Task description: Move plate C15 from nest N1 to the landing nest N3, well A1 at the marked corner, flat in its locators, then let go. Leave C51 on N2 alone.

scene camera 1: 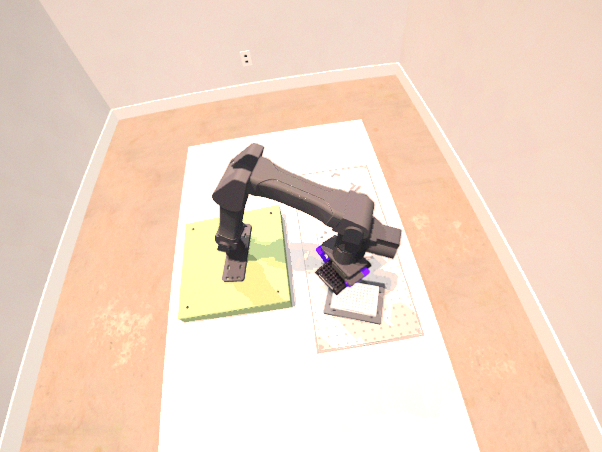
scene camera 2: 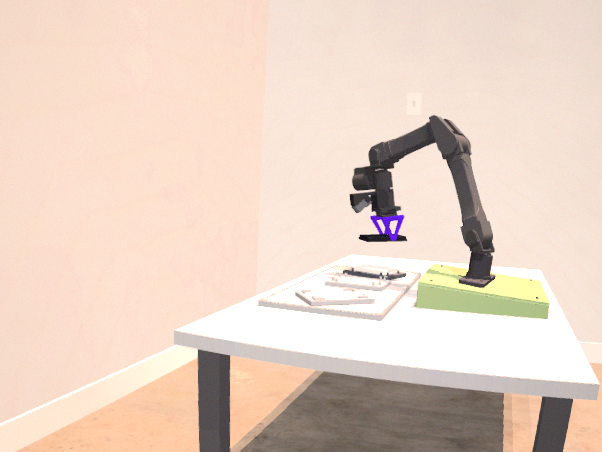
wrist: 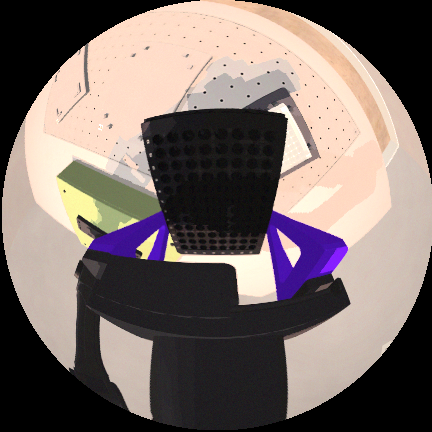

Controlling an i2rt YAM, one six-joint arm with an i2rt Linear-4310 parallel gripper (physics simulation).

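Note:
A black well plate [scene camera 1: 330,277] [scene camera 2: 370,238] [wrist: 215,175], apparently C15, is held roughly level in the air. My gripper [scene camera 1: 340,269] [scene camera 2: 388,236] [wrist: 217,214] is shut on it, with purple fingers at its two sides. A white well plate [scene camera 1: 356,299] [wrist: 296,135], apparently C51, sits in the dark grey nest [scene camera 1: 350,316] [scene camera 2: 352,273] [wrist: 285,95]. In scene view 2, a pale middle nest [scene camera 2: 357,285] and a pale nearer nest [scene camera 2: 335,300] lie beyond it along the board. The held plate hangs above the board. Its labels, well A1 and the marked corner cannot be read.
The nests stand on a perforated board [scene camera 1: 345,341] [scene camera 2: 280,302] [wrist: 345,125] on the white table [scene camera 1: 300,400] [scene camera 2: 450,345]. The arm rises from a yellow-green base block [scene camera 1: 205,280] [scene camera 2: 445,301] [wrist: 75,200] beside the board. In scene view 1, the arm covers part of the board.

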